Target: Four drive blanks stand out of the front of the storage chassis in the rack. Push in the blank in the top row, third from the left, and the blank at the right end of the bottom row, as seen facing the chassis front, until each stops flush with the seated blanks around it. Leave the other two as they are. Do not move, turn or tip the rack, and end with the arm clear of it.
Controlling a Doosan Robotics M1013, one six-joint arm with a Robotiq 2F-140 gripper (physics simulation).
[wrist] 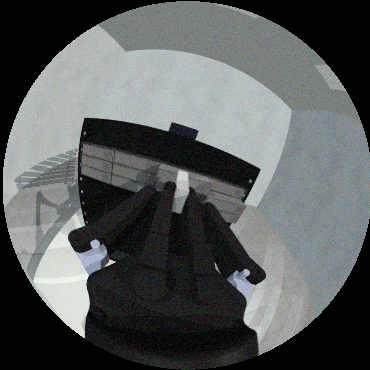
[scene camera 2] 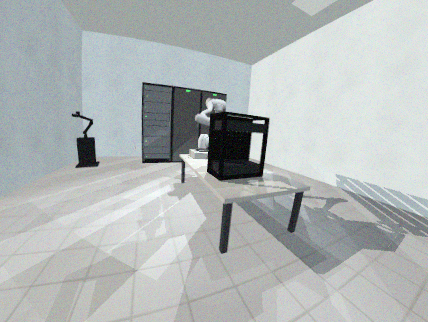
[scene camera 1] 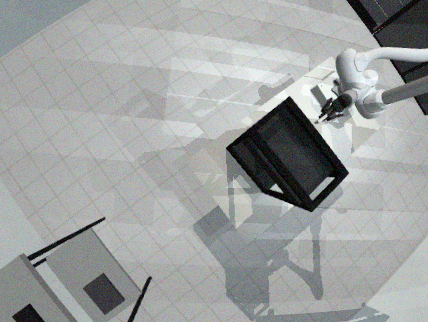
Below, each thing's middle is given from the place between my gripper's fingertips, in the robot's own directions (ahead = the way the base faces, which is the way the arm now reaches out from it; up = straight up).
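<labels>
Black rack (scene camera 1: 284,148): my hand 230 mm above it, 210 mm short of it, 10 mm to the right of it.
</labels>
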